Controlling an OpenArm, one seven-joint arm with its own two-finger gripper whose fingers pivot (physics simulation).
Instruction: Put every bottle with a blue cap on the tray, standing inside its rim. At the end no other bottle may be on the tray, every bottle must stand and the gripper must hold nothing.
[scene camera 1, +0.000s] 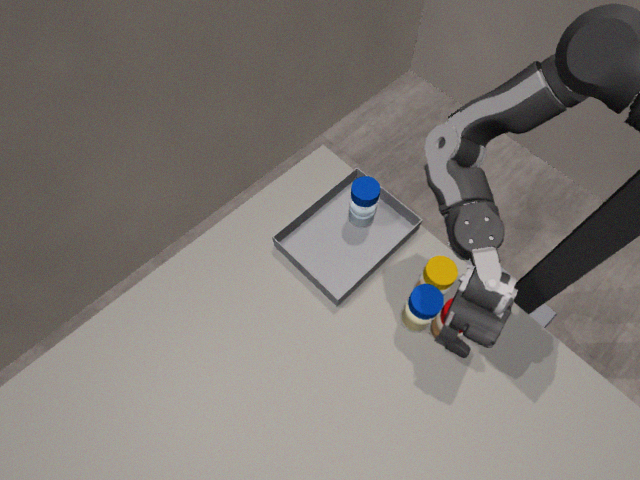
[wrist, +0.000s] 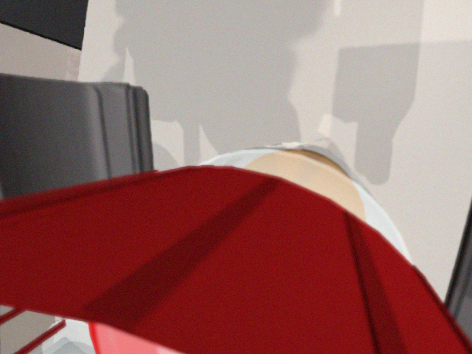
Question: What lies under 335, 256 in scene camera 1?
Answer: A grey tray.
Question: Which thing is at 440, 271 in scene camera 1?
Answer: A yellow-capped bottle.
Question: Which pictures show the blue-capped bottle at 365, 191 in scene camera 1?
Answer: Scene camera 1 only.
